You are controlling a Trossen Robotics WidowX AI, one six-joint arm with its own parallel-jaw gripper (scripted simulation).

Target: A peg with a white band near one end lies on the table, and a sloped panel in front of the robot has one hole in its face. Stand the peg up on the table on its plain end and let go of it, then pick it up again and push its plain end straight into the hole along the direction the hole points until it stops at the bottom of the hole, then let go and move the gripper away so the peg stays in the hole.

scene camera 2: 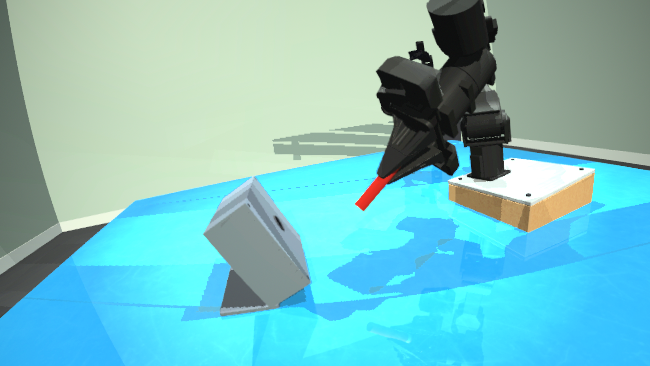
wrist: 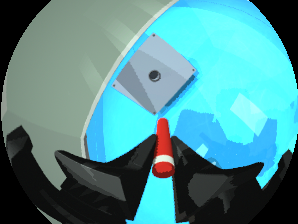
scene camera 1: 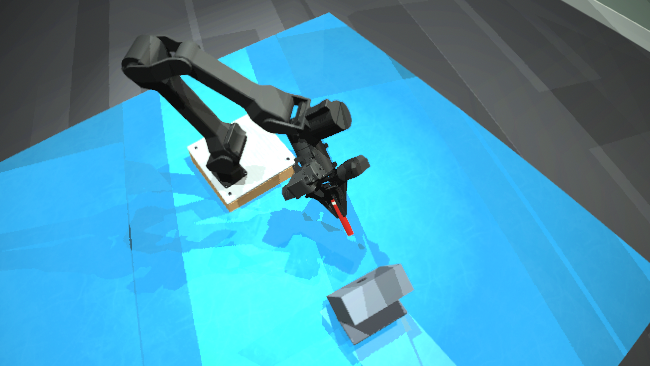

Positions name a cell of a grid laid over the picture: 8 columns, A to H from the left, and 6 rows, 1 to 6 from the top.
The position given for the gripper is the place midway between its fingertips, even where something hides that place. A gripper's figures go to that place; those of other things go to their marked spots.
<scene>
The gripper (wrist: E4): 10 cm from the lens. A red peg (wrist: E5): 6 cm from the lens.
</scene>
